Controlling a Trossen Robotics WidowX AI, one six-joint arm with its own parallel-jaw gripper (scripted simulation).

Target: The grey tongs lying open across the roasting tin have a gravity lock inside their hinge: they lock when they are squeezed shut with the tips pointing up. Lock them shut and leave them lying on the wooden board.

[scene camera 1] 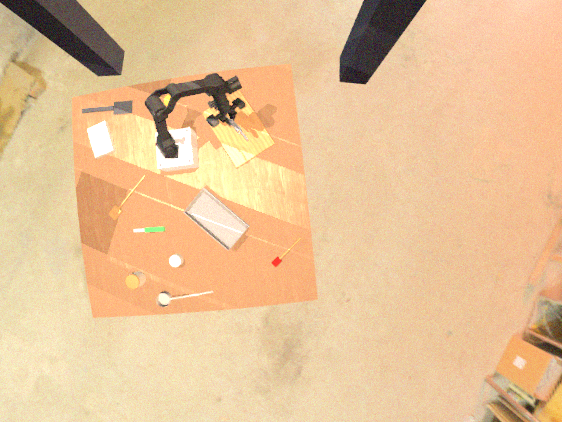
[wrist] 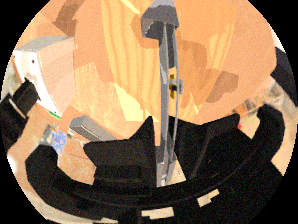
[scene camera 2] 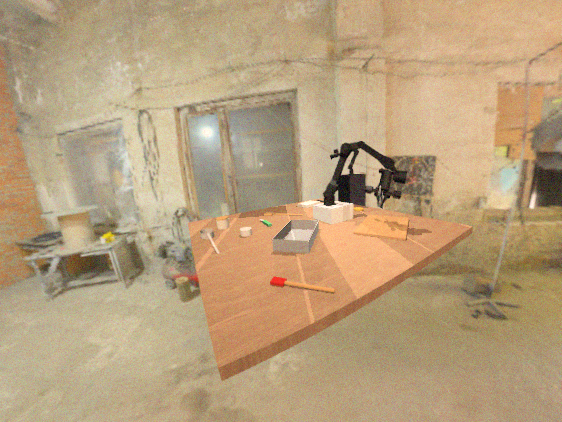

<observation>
In view: the gripper (wrist: 156, 118), a wooden board (scene camera 1: 240, 151) and a roasting tin (scene camera 1: 206, 210).
The wooden board also shows in the wrist view (wrist: 134, 61) and in scene camera 2 (scene camera 2: 386, 227). The roasting tin shows as well in scene camera 2 (scene camera 2: 297, 236).
</observation>
